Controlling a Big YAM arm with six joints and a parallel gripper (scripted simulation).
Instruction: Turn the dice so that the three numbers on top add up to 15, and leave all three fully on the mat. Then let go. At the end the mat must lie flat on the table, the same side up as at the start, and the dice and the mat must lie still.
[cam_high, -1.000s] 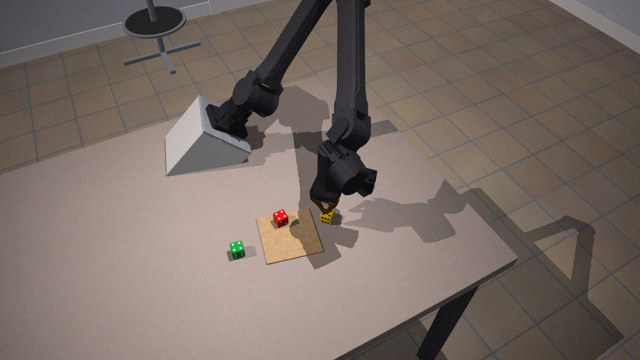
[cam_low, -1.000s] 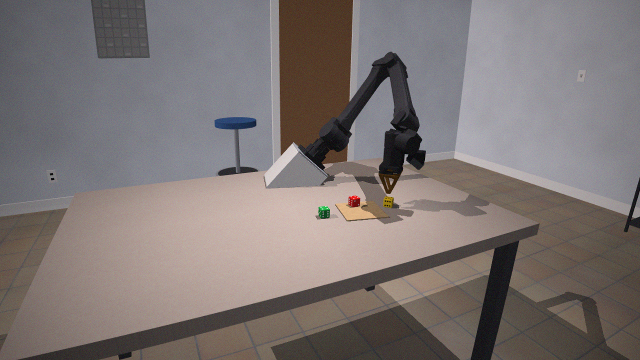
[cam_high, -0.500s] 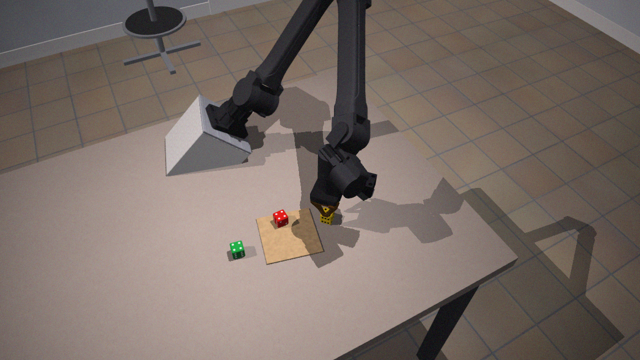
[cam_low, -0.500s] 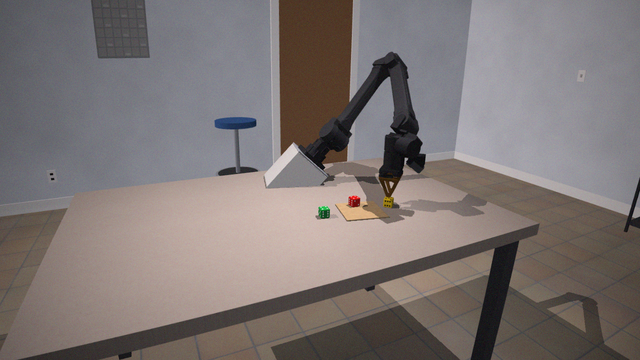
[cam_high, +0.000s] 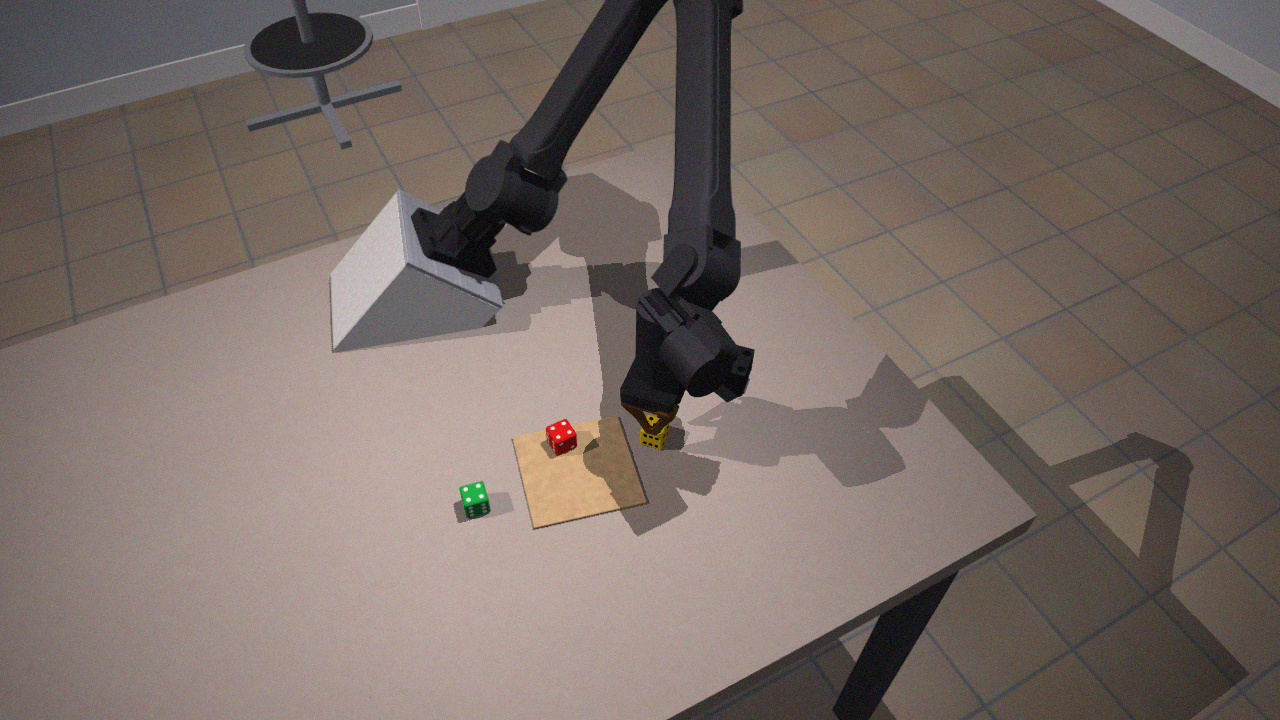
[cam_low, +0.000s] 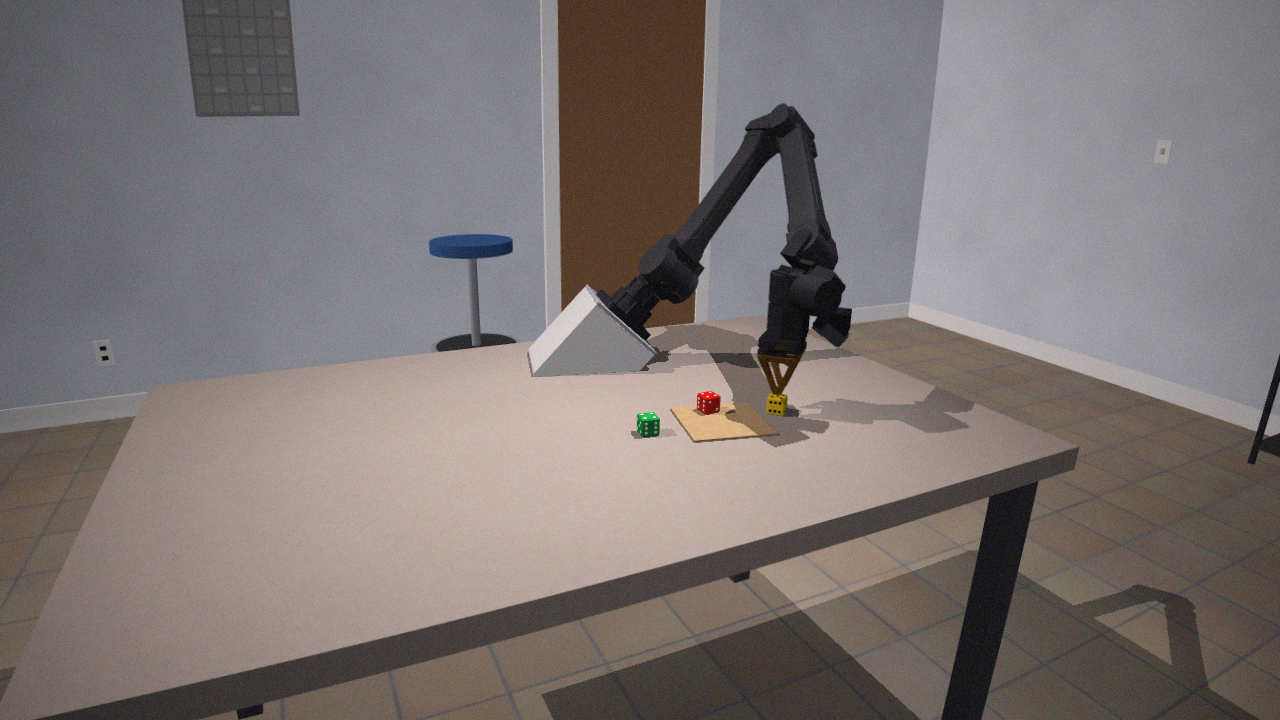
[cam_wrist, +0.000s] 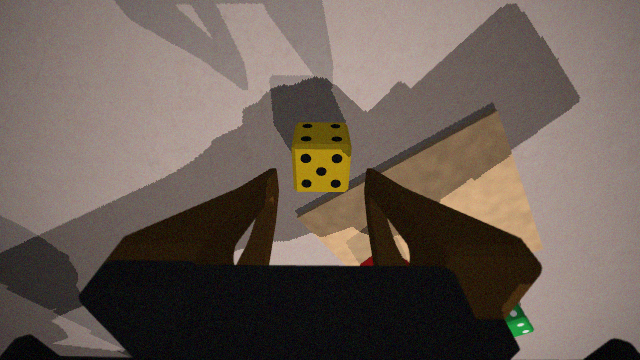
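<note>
The yellow die lies 30 mm below my hand. Round my hand: tan mat 110 mm to the right, 50 mm below, 10 mm ahead; green die 240 mm to the right, 30 mm below, 10 mm ahead; red die 120 mm to the right, 30 mm below, 30 mm behind.
</note>
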